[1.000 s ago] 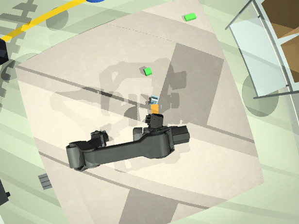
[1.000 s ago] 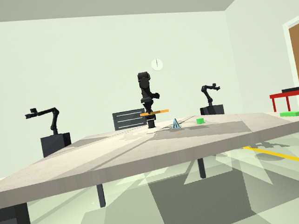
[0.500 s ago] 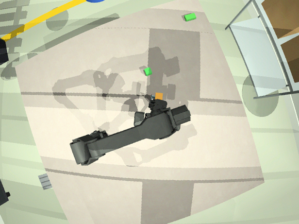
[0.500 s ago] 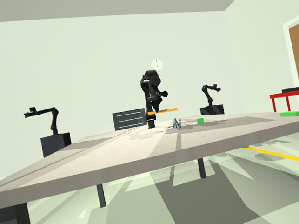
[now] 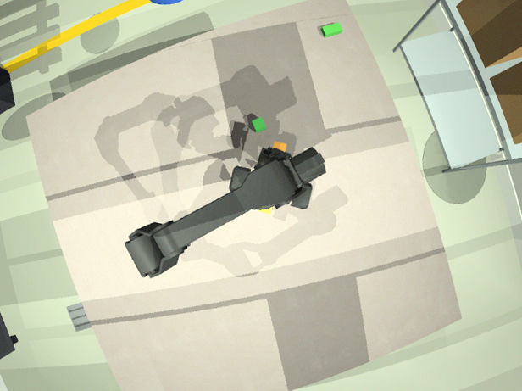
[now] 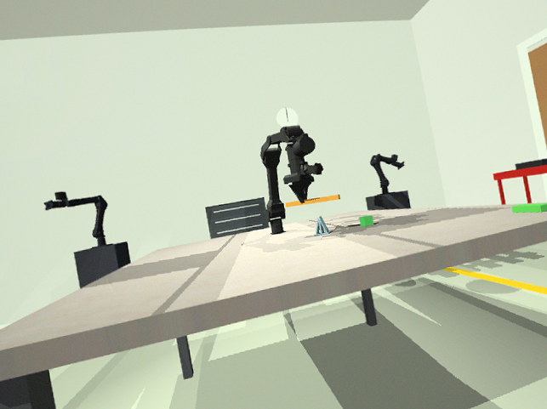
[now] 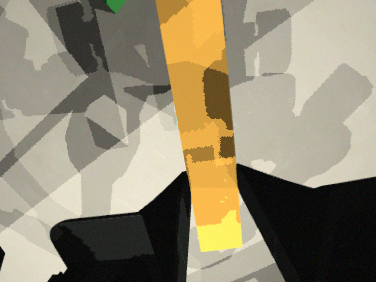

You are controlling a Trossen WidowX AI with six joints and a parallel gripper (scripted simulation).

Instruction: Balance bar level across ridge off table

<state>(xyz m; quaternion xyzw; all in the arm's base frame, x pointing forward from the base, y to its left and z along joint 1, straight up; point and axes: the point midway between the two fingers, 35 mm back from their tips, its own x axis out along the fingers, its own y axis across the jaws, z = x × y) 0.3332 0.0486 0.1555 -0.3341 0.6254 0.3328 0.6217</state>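
Right now the blue-grey ridge is 9 cm below my gripper tip, 4 cm to the left of it and 2 cm ahead of it. The rest, counted from my gripper tip: orange bar 3 cm to the left, 2 cm ahead; then green cube 21 cm to the left, 10 cm below, 4 cm ahead; then green flat block 45 cm to the left, 41 cm ahead, 11 cm below.
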